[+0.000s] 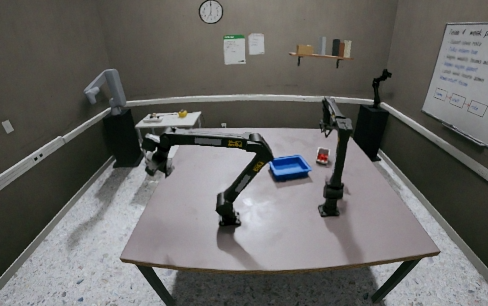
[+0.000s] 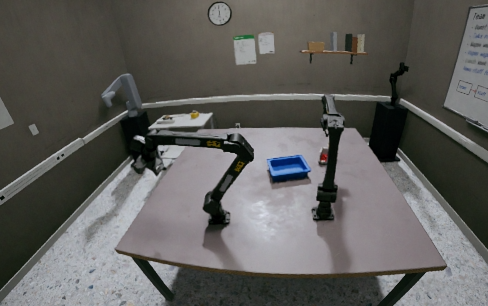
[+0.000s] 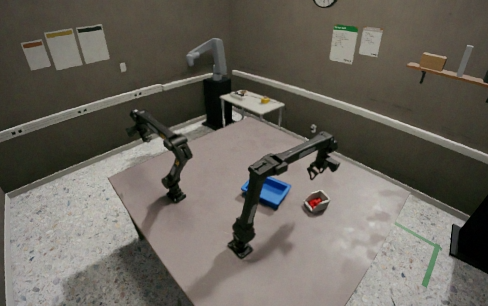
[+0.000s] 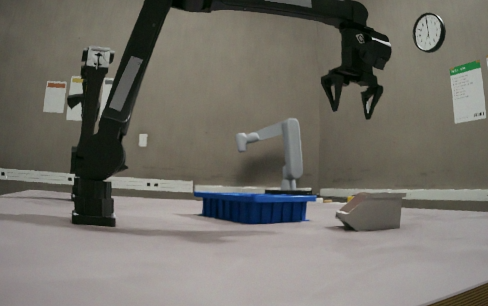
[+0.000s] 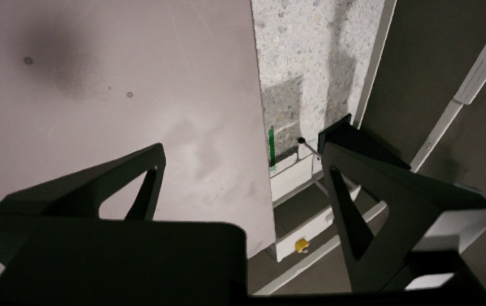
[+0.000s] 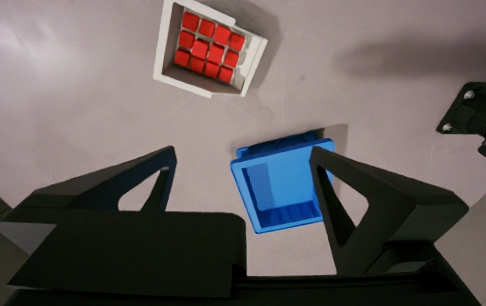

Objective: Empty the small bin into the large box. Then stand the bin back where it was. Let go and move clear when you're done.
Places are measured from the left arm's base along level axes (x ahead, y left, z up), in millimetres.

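Pixels of known places: left gripper, fingertip midpoint: (image 1: 157,172) (image 2: 150,171) (image 3: 146,137) (image 5: 243,151); right gripper, fingertip midpoint: (image 1: 324,134) (image 2: 325,134) (image 3: 315,176) (image 4: 352,115) (image 6: 243,153); left arm's base at its link origin: (image 1: 229,219) (image 2: 219,218) (image 3: 176,196); right arm's base at its link origin: (image 1: 328,211) (image 2: 322,214) (image 3: 240,247) (image 4: 94,221) (image 6: 464,108).
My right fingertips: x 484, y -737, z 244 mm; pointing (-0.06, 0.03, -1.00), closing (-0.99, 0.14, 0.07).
Ahead of a thing's pixels: the offset from my right fingertips to its middle. Level surfaces: height alone.
The small bin @[dx +26, dy -36, dz -206 mm] (image 1: 318,161) (image 3: 323,205) (image 4: 376,212) (image 6: 159,60) is pale grey and stands upright on the table. Several red cubes @[dx +22, dy -36, dz -209 mm] (image 3: 315,202) @[dx +43, dy -46, dz -209 mm] (image 6: 200,49) lie inside it in rows. The large box @[dx -78, dy +284, dz -212 mm] (image 1: 290,168) (image 2: 288,168) (image 3: 274,192) (image 4: 254,208) (image 6: 287,182) is blue and open-topped, beside the bin; its visible inside is bare. My right gripper (image 4: 351,115) (image 6: 243,153) is open and empty, high above the table near the bin and the box. My left gripper (image 5: 243,151) is open and empty, far to the left, away from both.
The table @[dz -244 mm] (image 1: 280,240) (image 3: 215,145) carries both arm bases. A white side table (image 1: 172,120) (image 3: 250,103) with small items stands beyond its far left corner. A grey arm on a black pedestal (image 1: 122,140) (image 3: 216,105) stands near that side table.
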